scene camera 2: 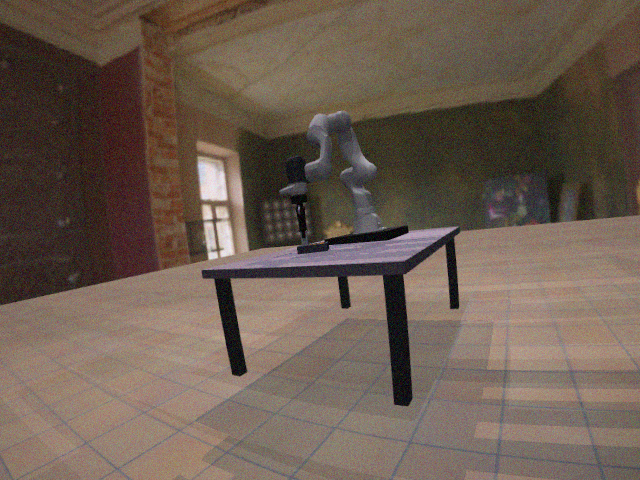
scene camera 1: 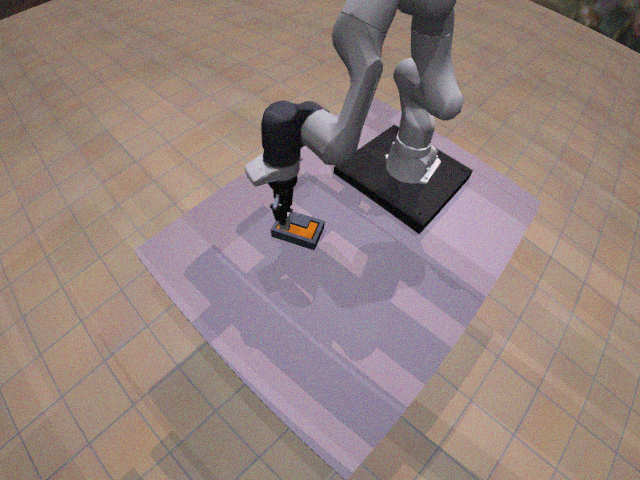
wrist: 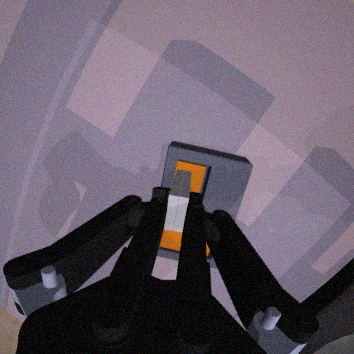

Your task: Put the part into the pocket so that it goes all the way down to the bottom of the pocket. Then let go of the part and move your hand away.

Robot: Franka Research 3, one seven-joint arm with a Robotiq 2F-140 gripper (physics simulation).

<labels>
my gripper: grips an orange L-shaped part
</labels>
